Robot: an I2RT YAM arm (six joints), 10 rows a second.
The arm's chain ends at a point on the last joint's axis. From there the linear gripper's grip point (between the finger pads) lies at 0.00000 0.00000 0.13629 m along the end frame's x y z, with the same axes.
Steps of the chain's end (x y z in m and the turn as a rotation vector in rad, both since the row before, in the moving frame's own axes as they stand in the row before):
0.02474 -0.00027 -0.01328 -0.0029 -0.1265 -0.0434
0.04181 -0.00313 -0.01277 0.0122 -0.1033 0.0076
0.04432 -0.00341 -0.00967 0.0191 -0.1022 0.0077
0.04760 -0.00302 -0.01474 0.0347 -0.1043 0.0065
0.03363 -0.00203 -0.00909 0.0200 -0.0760 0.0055
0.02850 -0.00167 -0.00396 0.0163 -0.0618 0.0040
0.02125 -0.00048 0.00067 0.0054 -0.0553 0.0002
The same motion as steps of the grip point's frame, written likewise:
0.00756 0.00050 -0.01437 -0.0029 -0.1265 -0.0434
0.02776 -0.00484 -0.01351 0.0122 -0.1033 0.0076
0.03043 -0.00606 -0.01041 0.0191 -0.1022 0.0077
0.03343 -0.00779 -0.01556 0.0347 -0.1043 0.0065
0.02329 -0.00478 -0.00951 0.0200 -0.0760 0.0055
0.02009 -0.00391 -0.00424 0.0163 -0.0618 0.0040
0.01372 -0.00122 0.00046 0.0054 -0.0553 0.0002

